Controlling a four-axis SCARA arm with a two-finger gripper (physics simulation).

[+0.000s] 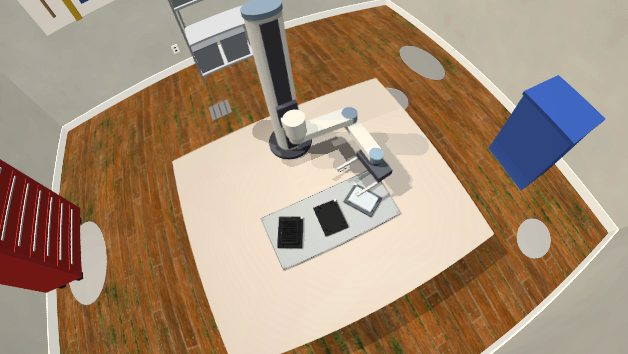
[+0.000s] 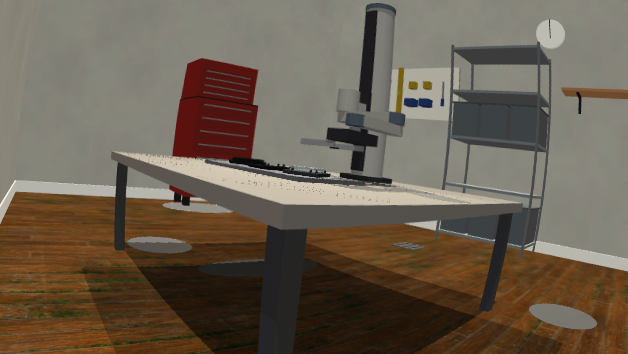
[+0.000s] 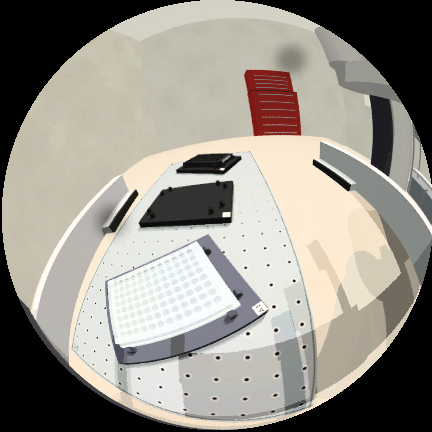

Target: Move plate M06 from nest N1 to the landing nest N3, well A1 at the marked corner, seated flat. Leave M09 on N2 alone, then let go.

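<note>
A white multiwell plate [image 1: 367,202] [image 2: 307,170] [image 3: 170,295] lies roughly flat on a slate-grey nest [image 3: 205,335] at the right end of the board. A marked tag [image 3: 259,307] is at one nest corner; the plate's own A1 corner cannot be made out, nor whether it is fully down. A bare black nest [image 1: 330,218] [image 3: 190,205] is in the middle. A black plate [image 1: 290,231] [image 3: 207,160] sits on the left black nest. Plate and nest numbers are unreadable. My gripper [image 1: 350,181] [image 2: 327,144] [image 3: 224,159] is open and empty, raised above the board, apart from the plates.
The perforated board [image 1: 280,255] [image 3: 247,357] lies on the table [image 1: 425,215] [image 2: 350,215]. The arm's column [image 1: 272,65] [image 2: 382,50] stands behind it. A red cabinet [image 1: 40,235] [image 2: 220,115] [image 3: 275,112] and a blue block [image 1: 540,130] stand away from the table.
</note>
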